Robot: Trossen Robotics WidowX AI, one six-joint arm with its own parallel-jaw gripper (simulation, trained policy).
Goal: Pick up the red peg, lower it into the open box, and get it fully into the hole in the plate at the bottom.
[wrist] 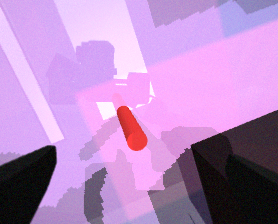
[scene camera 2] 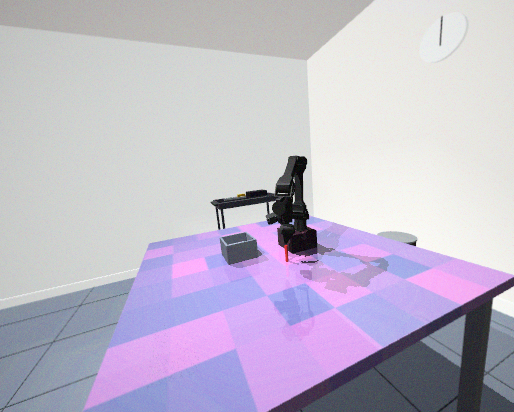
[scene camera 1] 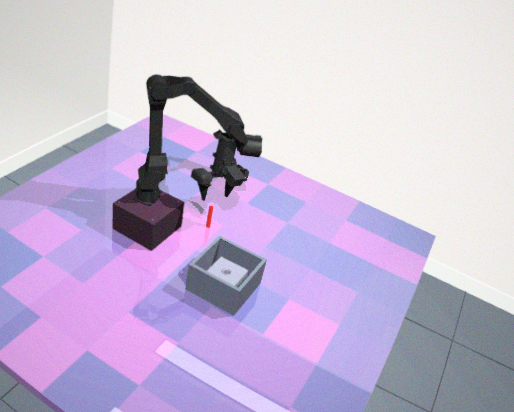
A grey box shows in scene camera 2 (pixel 238 252) and in scene camera 1 (pixel 220 293); in the wrist view it is out of frame.
